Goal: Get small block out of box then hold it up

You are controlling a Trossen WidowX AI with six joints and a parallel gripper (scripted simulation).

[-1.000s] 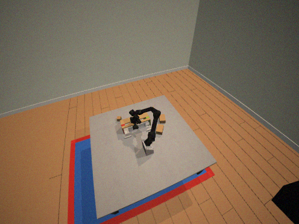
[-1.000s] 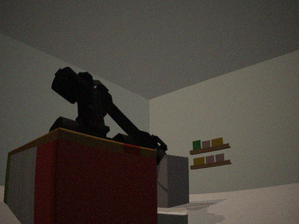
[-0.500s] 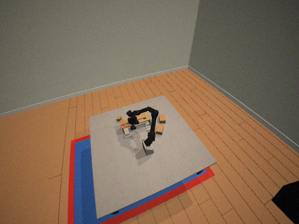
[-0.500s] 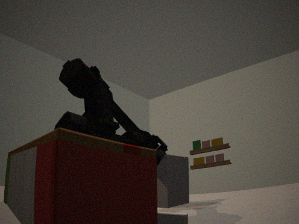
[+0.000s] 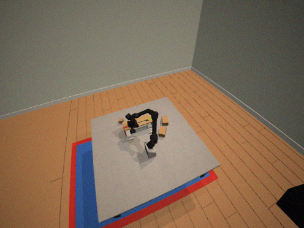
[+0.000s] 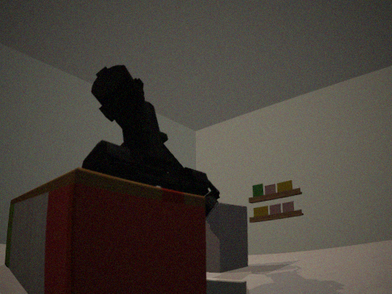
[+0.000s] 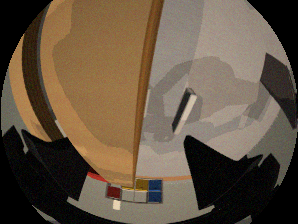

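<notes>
The small block lies 6 cm ahead of my gripper tip and 1 cm to the left of it. Also, from my gripper tip: thin stick: 21 cm ahead, 50 cm to the right, 9 cm below; then box: 2 cm ahead, 13 cm to the right, 3 cm below.
</notes>
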